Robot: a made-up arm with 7 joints. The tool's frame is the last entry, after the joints. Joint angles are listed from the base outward. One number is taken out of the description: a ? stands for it. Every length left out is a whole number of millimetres.
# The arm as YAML. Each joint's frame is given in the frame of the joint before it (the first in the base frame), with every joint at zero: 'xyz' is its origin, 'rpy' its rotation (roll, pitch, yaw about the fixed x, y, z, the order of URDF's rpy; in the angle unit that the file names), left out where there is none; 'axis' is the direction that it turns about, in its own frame. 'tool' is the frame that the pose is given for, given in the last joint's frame.
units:
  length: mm
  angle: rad
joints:
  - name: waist
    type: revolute
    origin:
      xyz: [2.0, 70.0, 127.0]
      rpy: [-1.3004, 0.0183, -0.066]
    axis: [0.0, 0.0, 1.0]
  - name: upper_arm
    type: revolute
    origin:
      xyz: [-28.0, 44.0, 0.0]
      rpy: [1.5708, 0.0, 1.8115]
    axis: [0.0, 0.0, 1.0]
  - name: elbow
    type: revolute
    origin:
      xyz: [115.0, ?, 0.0]
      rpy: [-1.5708, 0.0, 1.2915]
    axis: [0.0, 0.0, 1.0]
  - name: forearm
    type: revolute
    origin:
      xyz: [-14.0, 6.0, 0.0]
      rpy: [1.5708, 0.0, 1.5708]
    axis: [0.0, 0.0, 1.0]
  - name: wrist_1
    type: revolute
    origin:
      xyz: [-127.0, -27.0, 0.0]
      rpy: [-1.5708, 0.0, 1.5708]
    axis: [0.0, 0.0, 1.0]
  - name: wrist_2
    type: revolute
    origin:
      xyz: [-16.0, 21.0, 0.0]
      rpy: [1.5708, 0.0, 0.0]
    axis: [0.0, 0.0, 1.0]
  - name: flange
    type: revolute
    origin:
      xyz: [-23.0, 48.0, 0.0]
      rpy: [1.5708, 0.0, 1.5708]
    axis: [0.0, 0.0, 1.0]
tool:
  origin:
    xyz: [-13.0, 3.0, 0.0]
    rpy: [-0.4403, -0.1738, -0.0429]
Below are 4 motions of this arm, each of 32 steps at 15 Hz.
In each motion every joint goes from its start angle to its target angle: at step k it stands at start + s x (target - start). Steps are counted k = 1, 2, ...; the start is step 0. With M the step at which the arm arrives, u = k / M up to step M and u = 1 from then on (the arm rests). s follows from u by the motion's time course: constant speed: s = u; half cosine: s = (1 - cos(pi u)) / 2; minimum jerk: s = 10 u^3 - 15 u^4 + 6 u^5.
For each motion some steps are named. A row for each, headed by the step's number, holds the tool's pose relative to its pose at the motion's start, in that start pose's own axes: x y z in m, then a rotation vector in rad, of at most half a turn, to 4 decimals.
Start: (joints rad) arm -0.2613 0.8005 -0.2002 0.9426 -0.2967 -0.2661 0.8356
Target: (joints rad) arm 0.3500 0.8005 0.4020 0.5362 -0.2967 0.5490 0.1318
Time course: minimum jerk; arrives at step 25
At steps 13, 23, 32:
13: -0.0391 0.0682 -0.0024 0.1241 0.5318 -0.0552
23: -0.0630 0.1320 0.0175 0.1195 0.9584 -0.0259
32: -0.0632 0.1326 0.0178 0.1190 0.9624 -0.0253

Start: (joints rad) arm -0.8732 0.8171 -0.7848 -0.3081 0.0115 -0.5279 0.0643
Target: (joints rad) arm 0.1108 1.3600 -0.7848 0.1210 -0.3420 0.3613 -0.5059
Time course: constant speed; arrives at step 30
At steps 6, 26, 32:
6: -0.0636 -0.0313 -0.0009 -0.1995 0.4522 0.1005
26: -0.2275 -0.1500 0.1475 -1.1334 1.8519 0.2853
32: -0.2409 -0.1619 0.1977 -1.3444 2.1086 0.3171

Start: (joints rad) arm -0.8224 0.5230 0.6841 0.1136 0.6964 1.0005 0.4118
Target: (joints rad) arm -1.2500 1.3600 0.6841 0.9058 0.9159 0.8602 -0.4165
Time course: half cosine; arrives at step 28
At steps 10, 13, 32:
10: 0.0443 0.0077 0.0207 0.0258 0.0175 -0.0729
13: 0.0680 0.0178 0.0341 0.0329 0.0496 -0.1033
32: 0.1307 0.0824 0.0753 -0.0399 0.2703 -0.1878

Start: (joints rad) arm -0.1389 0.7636 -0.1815 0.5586 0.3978 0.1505 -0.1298
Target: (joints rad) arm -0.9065 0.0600 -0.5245 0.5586 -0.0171 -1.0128 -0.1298
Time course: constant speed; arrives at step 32
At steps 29, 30, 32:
29: 0.0289 -0.1111 0.2945 -0.2845 -1.8865 -0.7460
30: 0.0233 -0.1135 0.3033 -0.2899 -1.9521 -0.7722
32: 0.0111 -0.1181 0.3197 -0.3007 -2.0825 -0.8256

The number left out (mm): -56.0
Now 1 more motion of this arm.
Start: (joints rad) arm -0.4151 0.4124 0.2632 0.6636 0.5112 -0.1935 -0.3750
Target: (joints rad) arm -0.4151 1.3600 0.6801 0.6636 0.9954 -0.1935 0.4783
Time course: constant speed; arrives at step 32
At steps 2, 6, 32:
2: -0.0068 0.0179 0.0015 0.0742 -0.0010 0.0941
6: -0.0220 0.0523 0.0076 0.2278 -0.0107 0.2778
32: -0.1582 0.2030 0.1343 1.3762 -0.3027 1.2728

